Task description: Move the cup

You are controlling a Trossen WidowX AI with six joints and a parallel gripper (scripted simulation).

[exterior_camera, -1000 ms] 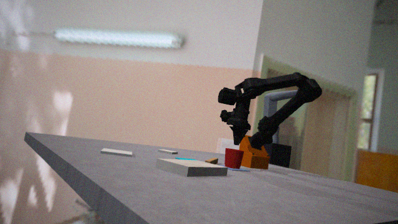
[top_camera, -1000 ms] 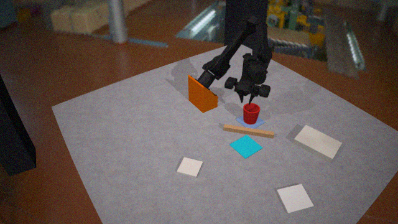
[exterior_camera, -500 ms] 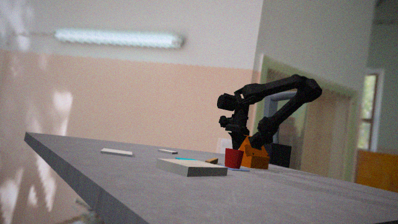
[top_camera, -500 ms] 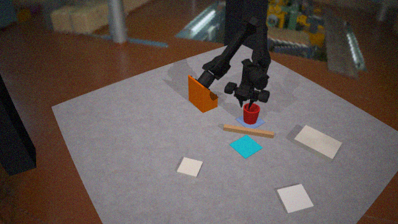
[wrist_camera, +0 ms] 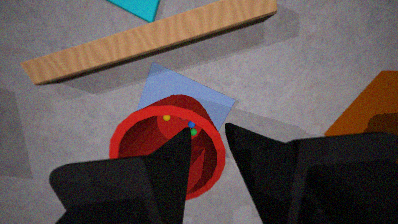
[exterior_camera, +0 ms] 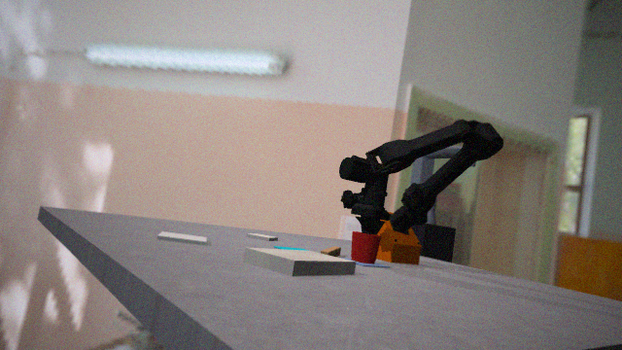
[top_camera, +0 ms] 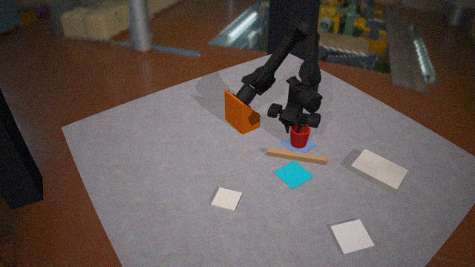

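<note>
My gripper tip is 150 mm short of the cyan pad, 90 mm to the left of it and 50 mm above it. The rest, counted from my gripper tip: thick cream slab 290 mm ahead, 190 mm to the left, 30 mm below; wooden bar 80 mm ahead, 30 mm to the right, 40 mm below; red cup 20 mm ahead, 20 mm to the left.
</note>
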